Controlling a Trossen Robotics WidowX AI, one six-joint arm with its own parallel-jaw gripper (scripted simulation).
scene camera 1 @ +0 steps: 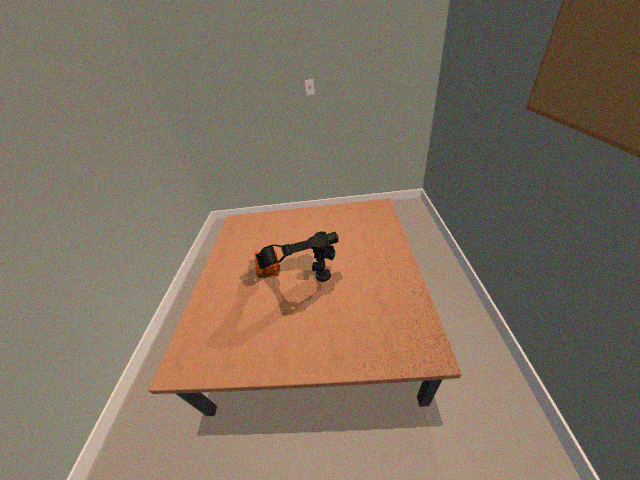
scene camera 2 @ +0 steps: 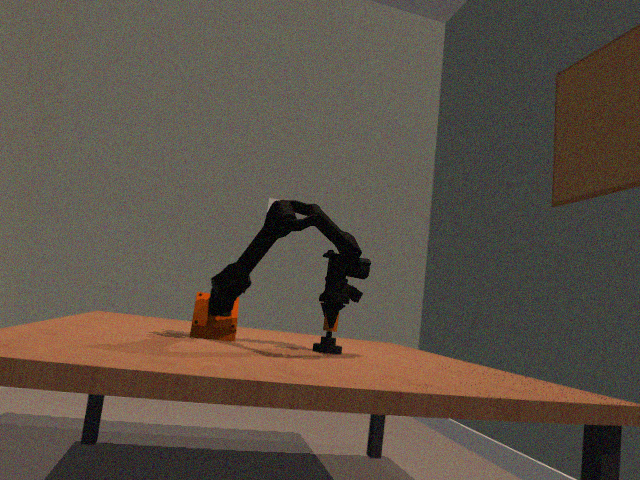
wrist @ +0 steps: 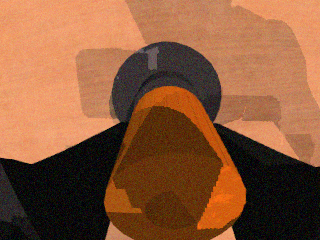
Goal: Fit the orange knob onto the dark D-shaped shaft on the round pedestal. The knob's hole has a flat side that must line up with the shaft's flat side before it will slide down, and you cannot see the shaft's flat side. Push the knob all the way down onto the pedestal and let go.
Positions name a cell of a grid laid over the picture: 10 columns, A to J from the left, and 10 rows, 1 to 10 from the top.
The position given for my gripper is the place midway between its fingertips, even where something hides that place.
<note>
My gripper (scene camera 2: F7) holds an orange knob (wrist: F8). I also see a pedestal (wrist: F3).
My gripper also shows in the wrist view (wrist: F6).
</note>
